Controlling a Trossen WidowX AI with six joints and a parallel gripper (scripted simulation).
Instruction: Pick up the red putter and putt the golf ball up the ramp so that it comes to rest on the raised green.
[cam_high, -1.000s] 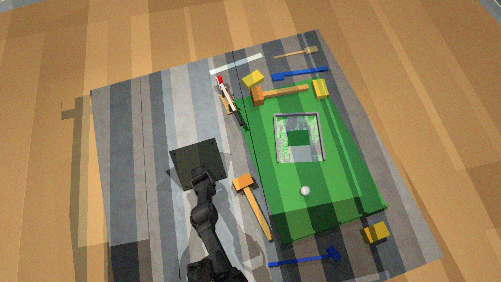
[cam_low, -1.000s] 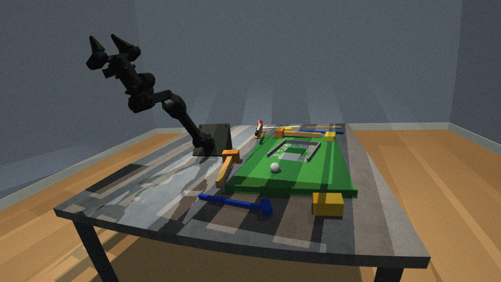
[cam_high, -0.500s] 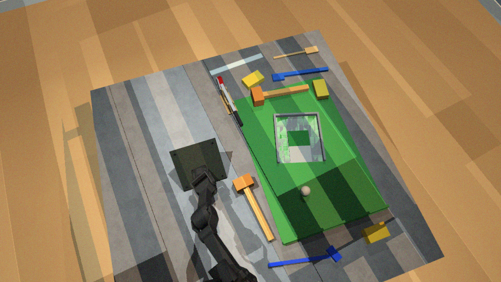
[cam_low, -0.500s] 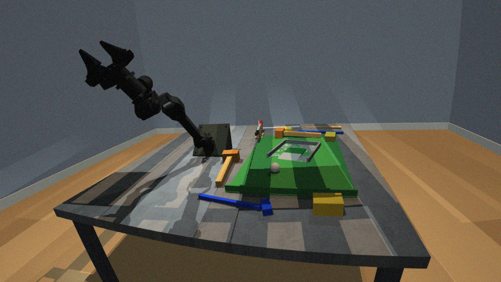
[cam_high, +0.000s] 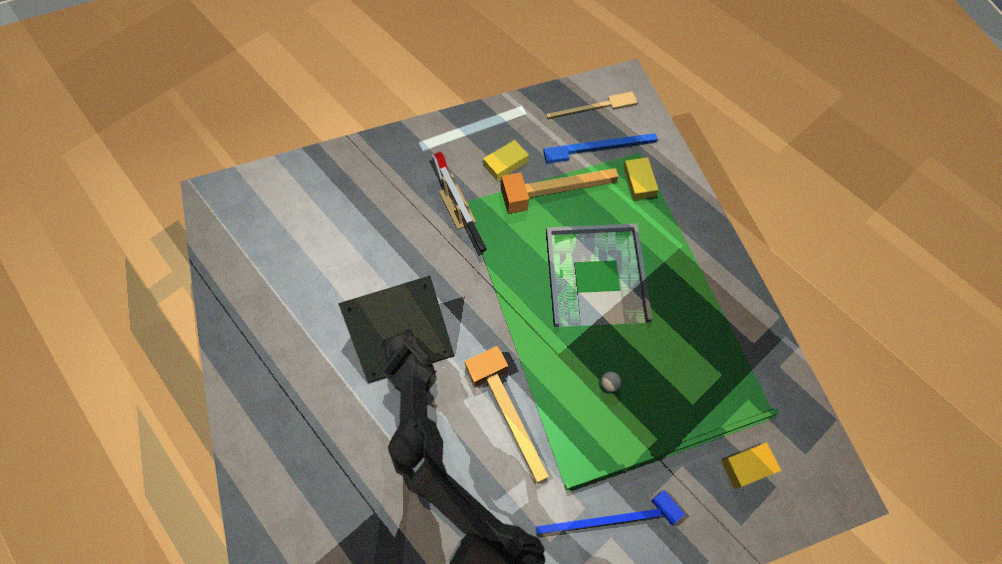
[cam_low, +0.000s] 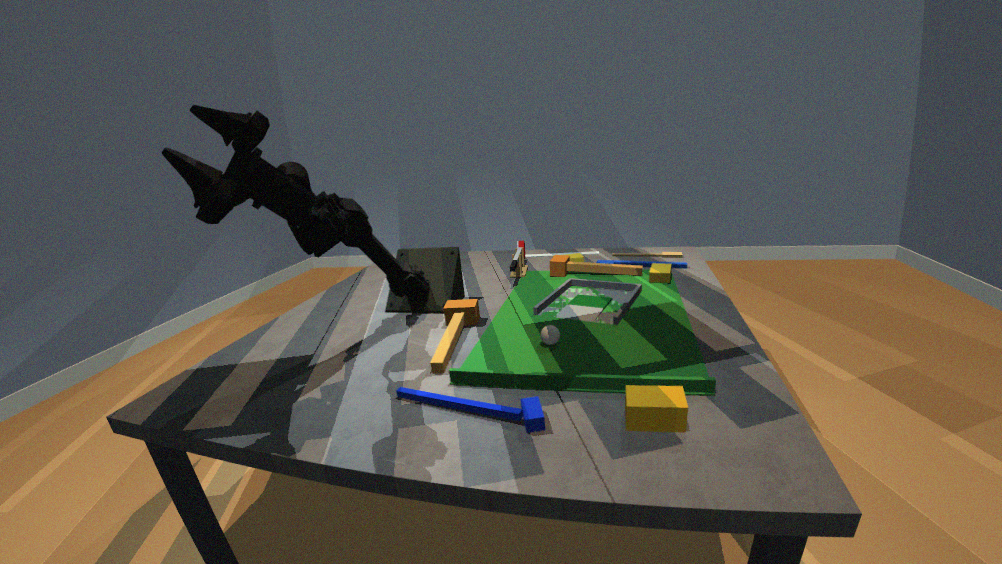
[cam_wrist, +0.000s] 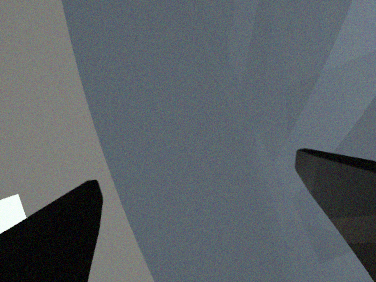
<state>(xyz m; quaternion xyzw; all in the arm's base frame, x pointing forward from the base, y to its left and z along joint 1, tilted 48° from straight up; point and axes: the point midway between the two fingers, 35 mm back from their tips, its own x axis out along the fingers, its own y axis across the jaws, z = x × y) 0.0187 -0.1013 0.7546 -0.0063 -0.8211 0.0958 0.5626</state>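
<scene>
Right now my gripper tip is 940 mm to the right of the red putter, 450 mm above it and 270 mm short of it. Also, from my gripper tip: white golf ball: 480 mm below, 420 mm ahead, 410 mm to the left; green mat: 580 mm to the left, 510 mm ahead, 500 mm below; blue putter: 490 mm below, 300 mm ahead, 160 mm to the left.
</scene>
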